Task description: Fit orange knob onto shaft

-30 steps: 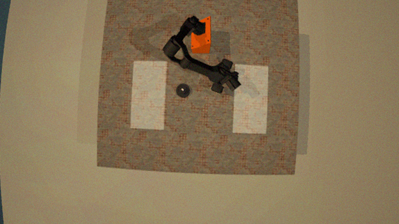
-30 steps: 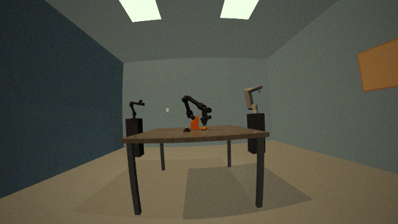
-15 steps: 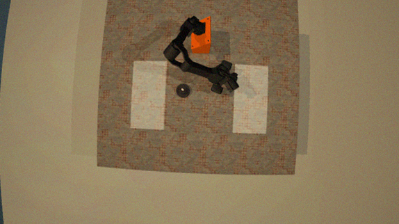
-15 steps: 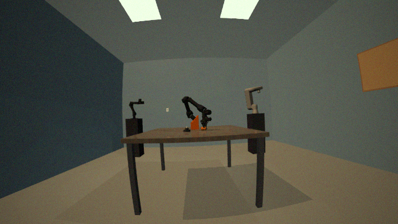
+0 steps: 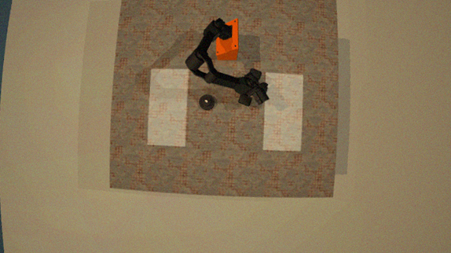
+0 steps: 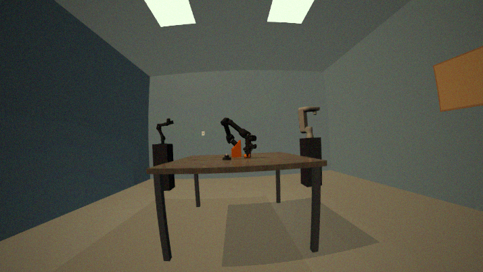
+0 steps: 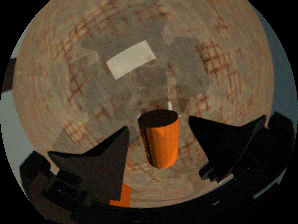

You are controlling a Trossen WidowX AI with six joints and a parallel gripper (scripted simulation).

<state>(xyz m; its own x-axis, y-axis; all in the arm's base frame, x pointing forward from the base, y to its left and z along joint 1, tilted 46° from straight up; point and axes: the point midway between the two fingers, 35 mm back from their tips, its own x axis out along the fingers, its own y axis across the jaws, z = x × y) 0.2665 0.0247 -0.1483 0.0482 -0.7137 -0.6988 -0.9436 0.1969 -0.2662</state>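
Now: the orange knob 1 cm above my gripper tip. From my gripper tip the other things lie so: round dark pedestal (22 cm to the right, 7 cm ahead, 2 cm above).
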